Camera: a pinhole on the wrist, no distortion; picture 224 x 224 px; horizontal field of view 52.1 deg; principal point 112.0 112.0 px. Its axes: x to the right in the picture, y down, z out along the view. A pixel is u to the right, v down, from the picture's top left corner.
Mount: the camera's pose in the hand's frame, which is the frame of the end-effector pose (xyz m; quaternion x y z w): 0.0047 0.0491 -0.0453 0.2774 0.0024 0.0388 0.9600
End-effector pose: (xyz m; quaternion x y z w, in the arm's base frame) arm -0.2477 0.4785 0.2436 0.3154 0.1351 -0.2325 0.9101
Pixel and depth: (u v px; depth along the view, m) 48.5 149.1 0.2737
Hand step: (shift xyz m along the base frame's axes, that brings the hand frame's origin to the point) -0.0697 -0.1552 0.1526
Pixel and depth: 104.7 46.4 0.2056
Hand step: -0.0398 -0.1411 0.0147
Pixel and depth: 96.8 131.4 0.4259
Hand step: -0.0556 -0.3110 0.1847
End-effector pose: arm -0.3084 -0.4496 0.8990 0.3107 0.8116 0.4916 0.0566
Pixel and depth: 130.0 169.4 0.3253
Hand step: 0.0586 0.2098 -0.1772
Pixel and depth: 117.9 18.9 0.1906
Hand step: -0.0391 0.0304 -0.1316
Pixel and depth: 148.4 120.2 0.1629
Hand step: -0.0031 0.0825 -0.0673
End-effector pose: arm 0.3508 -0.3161 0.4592 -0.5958 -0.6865 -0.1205 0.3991
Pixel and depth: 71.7 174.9 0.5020
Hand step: -0.2841 0.2030 -0.3163
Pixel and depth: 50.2 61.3 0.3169
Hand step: -0.2456 0.0212 -0.1090
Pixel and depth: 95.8 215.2 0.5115
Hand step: -0.2361 0.2932 -0.3467
